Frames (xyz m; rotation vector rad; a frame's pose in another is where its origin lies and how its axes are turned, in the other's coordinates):
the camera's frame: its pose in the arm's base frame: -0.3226 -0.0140 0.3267 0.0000 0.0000 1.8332
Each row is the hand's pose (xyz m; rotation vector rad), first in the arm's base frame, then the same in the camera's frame.
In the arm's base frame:
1: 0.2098 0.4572 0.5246 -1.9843 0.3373 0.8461
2: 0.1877 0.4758 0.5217 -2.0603 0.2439 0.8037
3: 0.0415 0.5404 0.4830 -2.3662 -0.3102 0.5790
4: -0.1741 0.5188 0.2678 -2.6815 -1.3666 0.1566
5: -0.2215 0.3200 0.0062 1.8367 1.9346 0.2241
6: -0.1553 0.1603 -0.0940 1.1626 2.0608 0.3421
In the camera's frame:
1: 0.3170 -0.6364 0.1979 -0.9029 1.7099 -0.3700
2: 0.3407 -0.6199 0.1950 -1.0218 1.7187 -0.3682
3: 0.4410 -0.4954 0.1563 -1.6505 1.6533 -0.3362
4: 0.4760 -0.2816 -0.0589 -2.6902 1.2838 -0.0573
5: 0.2963 -0.1843 -0.3205 2.6889 -0.2841 -0.3711
6: 0.1249 -0.2068 -0.4207 2.3860 0.3376 -0.5495

